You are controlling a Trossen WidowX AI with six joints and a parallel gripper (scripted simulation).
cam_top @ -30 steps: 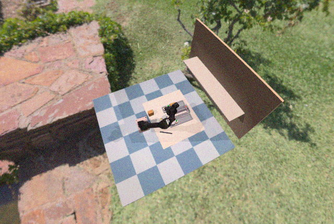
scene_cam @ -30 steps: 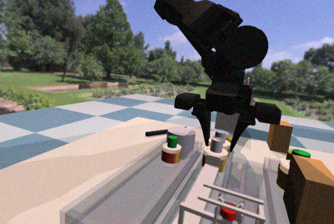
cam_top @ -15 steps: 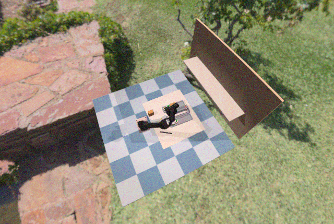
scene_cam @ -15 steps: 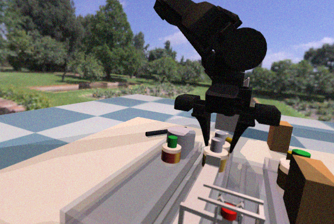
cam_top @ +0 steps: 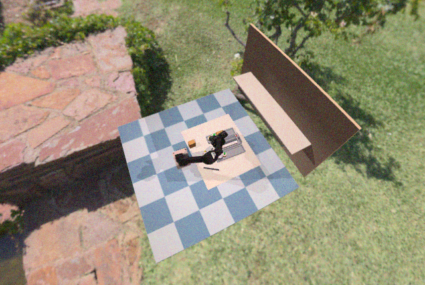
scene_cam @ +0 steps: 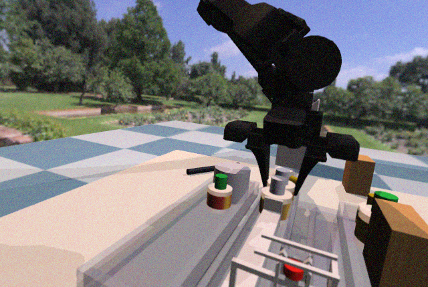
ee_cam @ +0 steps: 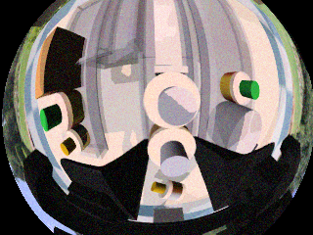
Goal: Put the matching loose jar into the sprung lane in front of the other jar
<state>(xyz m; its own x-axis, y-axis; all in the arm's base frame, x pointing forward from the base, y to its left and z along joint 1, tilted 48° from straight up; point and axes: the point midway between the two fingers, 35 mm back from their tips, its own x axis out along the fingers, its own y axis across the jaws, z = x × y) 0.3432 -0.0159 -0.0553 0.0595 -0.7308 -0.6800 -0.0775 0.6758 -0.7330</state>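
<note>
My gripper tip is now 1 cm short of the grey cylinder and 8 cm to the left of it. Also, from my gripper tip: black rod 9 cm behind, 16 cm to the right, 2 cm below.
</note>
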